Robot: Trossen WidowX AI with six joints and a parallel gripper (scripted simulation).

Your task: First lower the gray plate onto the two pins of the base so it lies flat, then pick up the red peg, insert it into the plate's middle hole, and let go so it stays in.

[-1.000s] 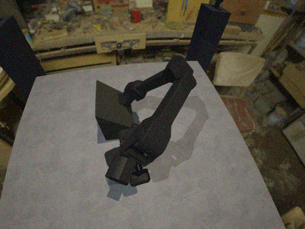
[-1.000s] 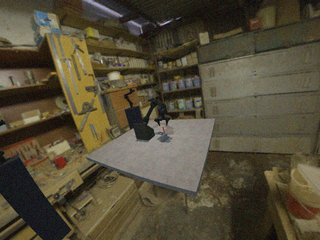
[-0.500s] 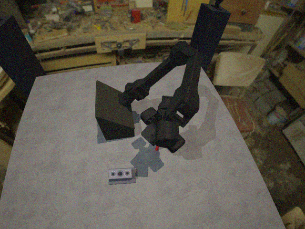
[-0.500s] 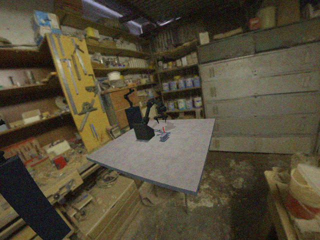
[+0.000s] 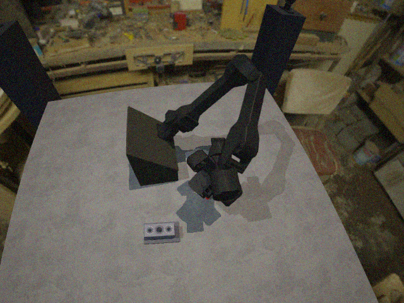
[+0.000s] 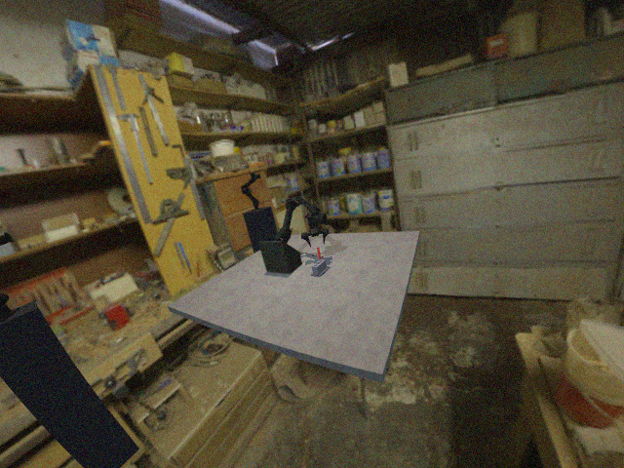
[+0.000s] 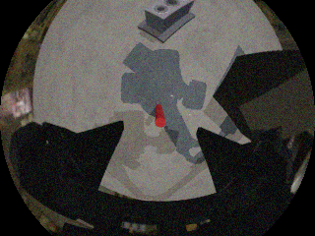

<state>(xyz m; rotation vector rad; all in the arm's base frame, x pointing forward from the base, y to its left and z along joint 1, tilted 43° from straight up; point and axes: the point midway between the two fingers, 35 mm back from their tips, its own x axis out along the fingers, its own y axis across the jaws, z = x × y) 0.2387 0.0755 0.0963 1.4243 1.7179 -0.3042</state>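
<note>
My gripper tip is now 60 mm above the red peg. Also, from my gripper tip: base 90 mm ahead, 180 mm to the right, 90 mm below; gray plate 90 mm ahead, 190 mm to the right, 50 mm below.
</note>
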